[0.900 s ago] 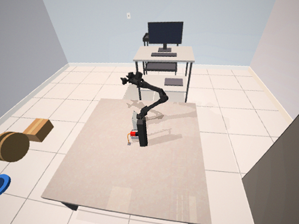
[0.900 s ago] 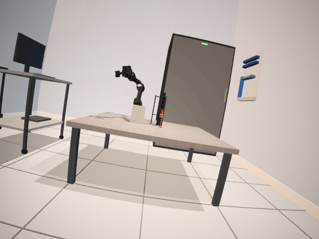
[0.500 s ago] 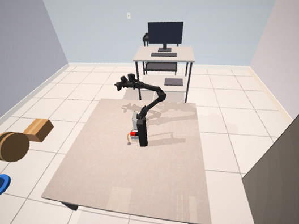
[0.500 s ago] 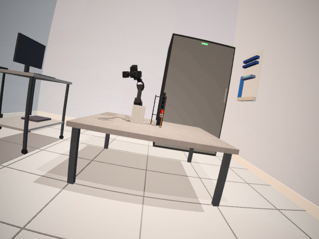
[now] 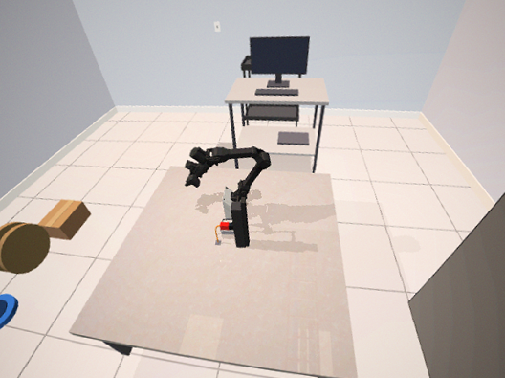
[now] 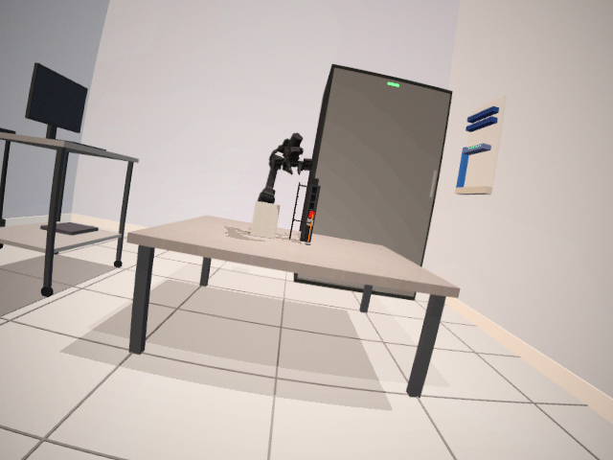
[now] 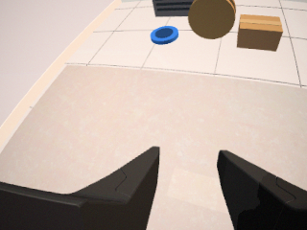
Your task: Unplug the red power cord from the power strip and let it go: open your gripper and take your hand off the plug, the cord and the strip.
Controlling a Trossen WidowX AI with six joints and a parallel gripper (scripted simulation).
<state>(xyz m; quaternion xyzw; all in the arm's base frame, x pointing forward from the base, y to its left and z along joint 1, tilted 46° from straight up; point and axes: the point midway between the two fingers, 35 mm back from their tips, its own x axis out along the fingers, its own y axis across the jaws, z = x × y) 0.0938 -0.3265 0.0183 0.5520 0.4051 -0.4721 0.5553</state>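
The red plug is 23 cm to the left of my gripper tip, 17 cm below it and 14 cm ahead of it.
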